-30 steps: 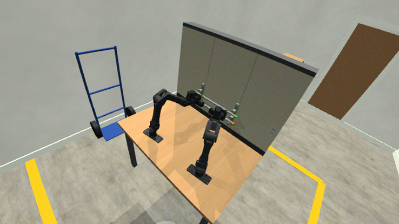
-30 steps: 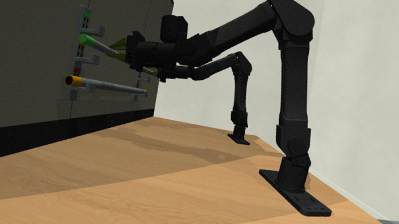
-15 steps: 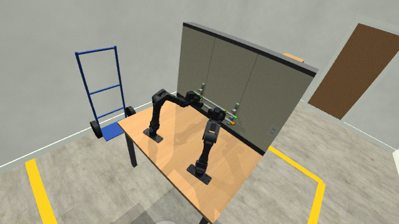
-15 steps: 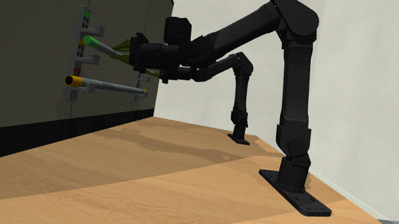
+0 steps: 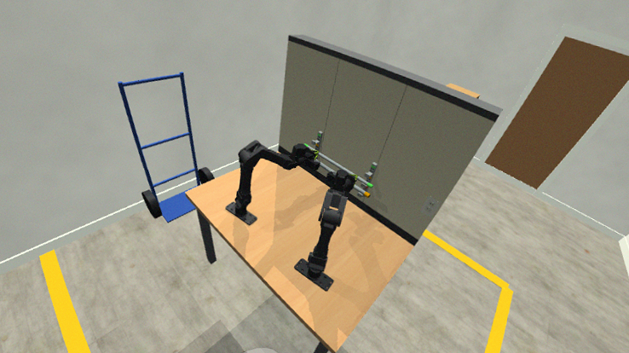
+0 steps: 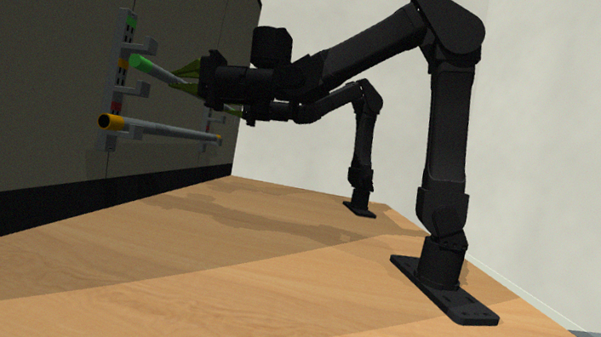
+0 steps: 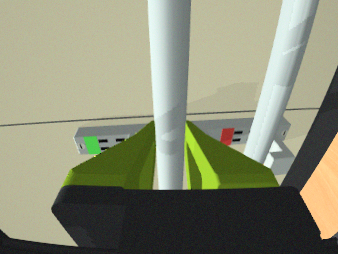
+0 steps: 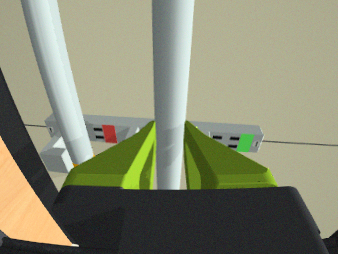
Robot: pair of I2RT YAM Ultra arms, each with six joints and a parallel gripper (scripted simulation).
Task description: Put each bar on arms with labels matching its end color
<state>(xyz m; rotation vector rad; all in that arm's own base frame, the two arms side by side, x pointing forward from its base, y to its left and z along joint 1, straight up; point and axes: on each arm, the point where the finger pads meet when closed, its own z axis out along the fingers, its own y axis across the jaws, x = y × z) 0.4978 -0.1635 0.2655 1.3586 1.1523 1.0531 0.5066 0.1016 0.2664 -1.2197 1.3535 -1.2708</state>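
Right now the green-ended bar is 15 cm to the right of my left hand. From my left hand the other things lie so: orange-ended bar: 15 cm to the right, 10 cm below, 4 cm ahead; wall panel: 17 cm to the right, 16 cm above, 14 cm ahead.
Right now the green-ended bar is 1 cm ahead of my right hand and 15 cm to the left of it. Also, from my right hand: orange-ended bar 5 cm ahead, 15 cm to the left, 10 cm below; then wall panel 16 cm ahead, 13 cm to the left, 16 cm above.
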